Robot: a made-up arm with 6 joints. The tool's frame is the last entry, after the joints.
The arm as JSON. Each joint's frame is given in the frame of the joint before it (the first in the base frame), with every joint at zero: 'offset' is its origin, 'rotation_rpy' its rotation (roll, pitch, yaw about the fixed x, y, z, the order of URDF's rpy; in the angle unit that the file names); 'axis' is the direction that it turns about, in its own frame. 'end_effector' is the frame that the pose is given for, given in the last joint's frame.
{
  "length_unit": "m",
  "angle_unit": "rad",
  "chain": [
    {
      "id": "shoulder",
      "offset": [
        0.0,
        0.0,
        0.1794
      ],
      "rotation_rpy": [
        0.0,
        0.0,
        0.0
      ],
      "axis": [
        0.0,
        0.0,
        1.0
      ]
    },
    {
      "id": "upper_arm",
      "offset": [
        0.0,
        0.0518,
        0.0
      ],
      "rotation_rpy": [
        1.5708,
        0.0,
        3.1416
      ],
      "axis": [
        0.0,
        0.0,
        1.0
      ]
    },
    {
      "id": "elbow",
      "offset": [
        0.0,
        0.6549,
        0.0
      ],
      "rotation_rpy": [
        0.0,
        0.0,
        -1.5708
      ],
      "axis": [
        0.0,
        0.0,
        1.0
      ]
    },
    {
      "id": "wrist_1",
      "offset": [
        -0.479,
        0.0,
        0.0
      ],
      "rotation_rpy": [
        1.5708,
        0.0,
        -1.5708
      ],
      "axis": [
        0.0,
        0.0,
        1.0
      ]
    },
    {
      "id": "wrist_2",
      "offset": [
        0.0,
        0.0,
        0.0
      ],
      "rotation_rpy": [
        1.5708,
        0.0,
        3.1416
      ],
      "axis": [
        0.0,
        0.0,
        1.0
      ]
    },
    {
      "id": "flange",
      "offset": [
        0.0,
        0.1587,
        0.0
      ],
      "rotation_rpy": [
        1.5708,
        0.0,
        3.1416
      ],
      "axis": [
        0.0,
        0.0,
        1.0
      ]
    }
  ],
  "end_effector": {
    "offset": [
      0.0,
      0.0,
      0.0
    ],
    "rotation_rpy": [
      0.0,
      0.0,
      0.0
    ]
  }
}
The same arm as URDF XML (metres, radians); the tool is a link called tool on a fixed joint. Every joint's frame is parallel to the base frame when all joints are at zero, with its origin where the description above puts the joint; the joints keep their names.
<robot name="arm">
  <joint name="shoulder" type="continuous">
    <parent link="base_link"/>
    <child link="link1"/>
    <origin xyz="0 0 0.1794"/>
    <axis xyz="0 0 1"/>
  </joint>
  <joint name="upper_arm" type="continuous">
    <parent link="link1"/>
    <child link="link2"/>
    <origin xyz="0 0.0518 0"/>
    <axis xyz="0 1 0"/>
  </joint>
  <joint name="elbow" type="continuous">
    <parent link="link2"/>
    <child link="link3"/>
    <origin xyz="0 0 0.6549"/>
    <axis xyz="0 1 0"/>
  </joint>
  <joint name="wrist_1" type="continuous">
    <parent link="link3"/>
    <child link="link4"/>
    <origin xyz="0 0 0.479"/>
    <axis xyz="0 0 1"/>
  </joint>
  <joint name="wrist_2" type="continuous">
    <parent link="link4"/>
    <child link="link5"/>
    <origin xyz="0 0 0"/>
    <axis xyz="0 1 0"/>
  </joint>
  <joint name="flange" type="continuous">
    <parent link="link5"/>
    <child link="link6"/>
    <origin xyz="0 0 0.1587"/>
    <axis xyz="0 0 1"/>
  </joint>
  <joint name="tool_joint" type="fixed">
    <parent link="link6"/>
    <child link="tool"/>
    <origin xyz="0 0 0" rpy="0 0 0"/>
  </joint>
  <link name="base_link"/>
  <link name="link1"/>
  <link name="link2"/>
  <link name="link3"/>
  <link name="link4"/>
  <link name="link5"/>
  <link name="link6"/>
  <link name="tool"/>
</robot>

